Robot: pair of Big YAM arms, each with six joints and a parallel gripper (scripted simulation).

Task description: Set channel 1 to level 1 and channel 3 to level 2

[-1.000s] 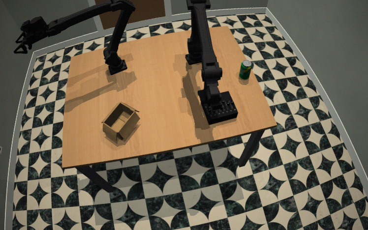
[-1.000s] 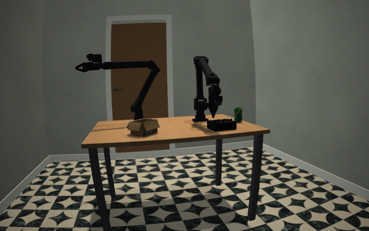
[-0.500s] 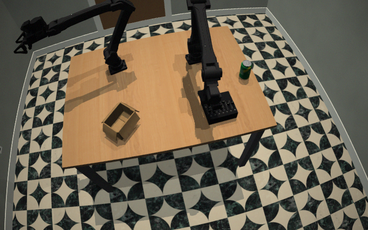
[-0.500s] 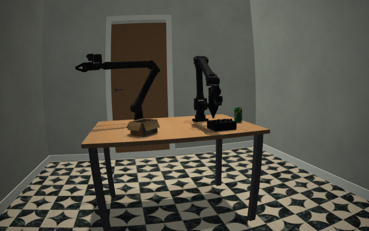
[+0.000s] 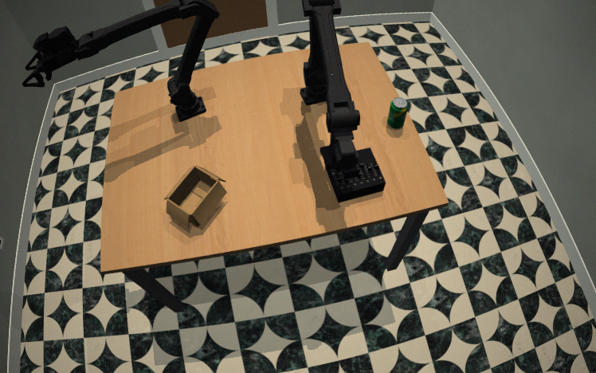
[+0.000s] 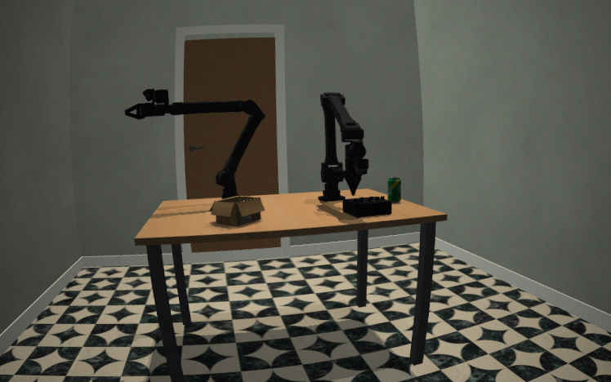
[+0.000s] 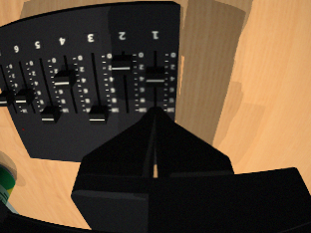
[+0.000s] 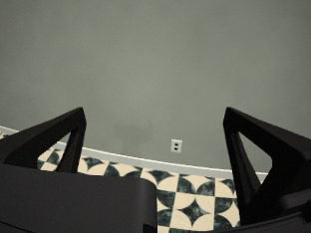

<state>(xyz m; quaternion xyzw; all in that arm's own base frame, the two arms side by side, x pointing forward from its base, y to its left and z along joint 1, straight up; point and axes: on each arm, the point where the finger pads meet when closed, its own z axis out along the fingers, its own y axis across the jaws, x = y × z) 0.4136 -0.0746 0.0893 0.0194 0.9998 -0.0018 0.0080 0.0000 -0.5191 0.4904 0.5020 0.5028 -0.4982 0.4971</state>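
Right now the channel 1 fader knob is 20 mm below my left hand and 20 mm ahead of it. From my left hand the other things lie so: channel 2 cap 30 mm to the left, 20 mm below, 20 mm ahead; then channel 3 knob 40 mm to the left, 20 mm below, 20 mm behind; then channel 4 fader cap 70 mm to the left, 20 mm below, 10 mm ahead.
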